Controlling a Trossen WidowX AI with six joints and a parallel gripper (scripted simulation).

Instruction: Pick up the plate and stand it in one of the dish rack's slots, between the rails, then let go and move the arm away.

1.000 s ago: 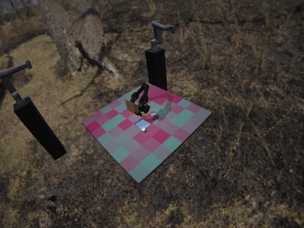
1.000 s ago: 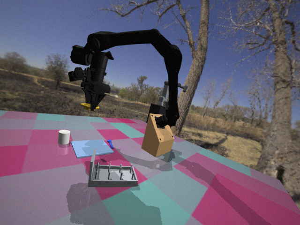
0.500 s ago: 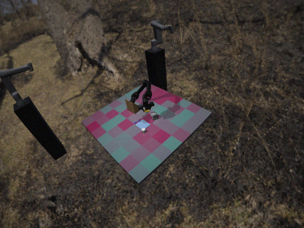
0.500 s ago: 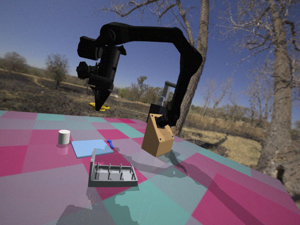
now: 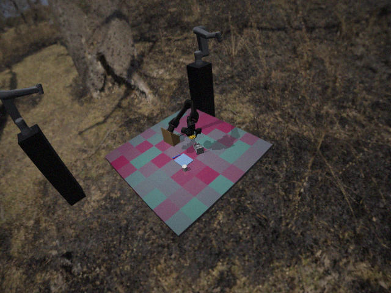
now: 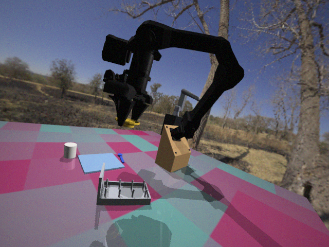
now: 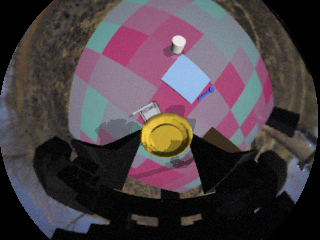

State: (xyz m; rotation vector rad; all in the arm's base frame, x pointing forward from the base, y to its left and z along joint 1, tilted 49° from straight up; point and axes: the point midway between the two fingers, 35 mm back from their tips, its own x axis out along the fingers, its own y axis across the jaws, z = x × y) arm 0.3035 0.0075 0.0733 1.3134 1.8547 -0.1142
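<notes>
The grey dish rack lies 60 mm to the left of my gripper tip and 170 mm below it. Round my gripper tip: yellow plate 10 mm above; light blue mat 10 mm ahead, 150 mm to the right, 190 mm below; small blue spoon 90 mm behind, 170 mm to the right, 190 mm below.
</notes>
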